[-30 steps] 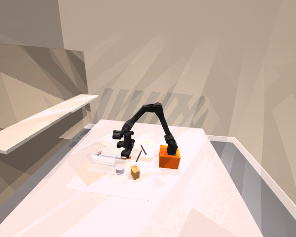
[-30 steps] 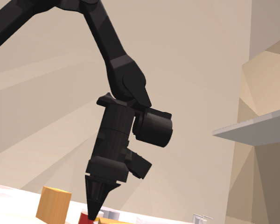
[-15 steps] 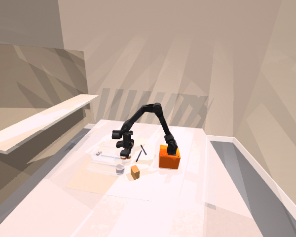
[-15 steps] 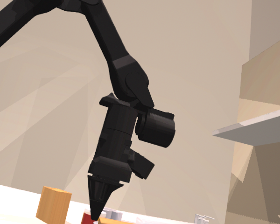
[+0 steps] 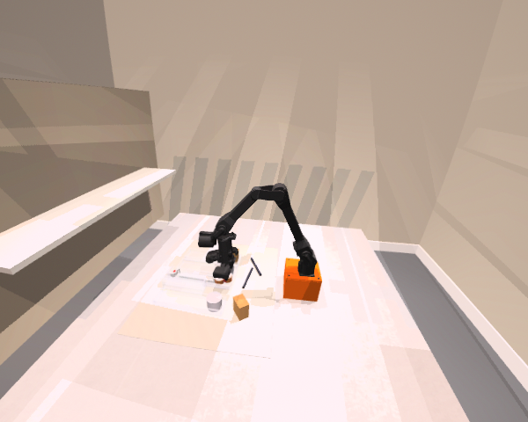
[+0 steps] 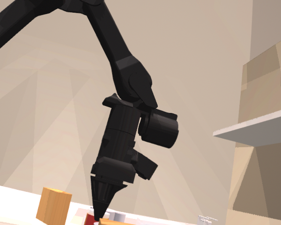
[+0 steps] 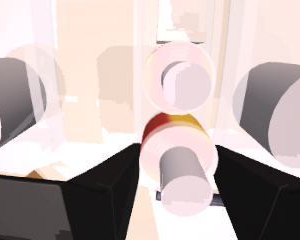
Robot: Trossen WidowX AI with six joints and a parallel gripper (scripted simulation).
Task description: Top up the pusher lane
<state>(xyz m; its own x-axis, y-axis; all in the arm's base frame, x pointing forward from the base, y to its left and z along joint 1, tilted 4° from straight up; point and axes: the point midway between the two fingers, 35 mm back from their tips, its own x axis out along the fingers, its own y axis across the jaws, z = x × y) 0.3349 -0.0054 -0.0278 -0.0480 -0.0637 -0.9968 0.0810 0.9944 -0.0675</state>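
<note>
Right now the clear pusher lane is 16 cm ahead of my gripper tip, 3 cm below it and 1 cm to the left of it. Also, from my gripper tip: red dot 23 cm ahead, 2 cm to the left, 2 cm above; then shelf 52 cm ahead, 32 cm above, 4 cm to the right.
</note>
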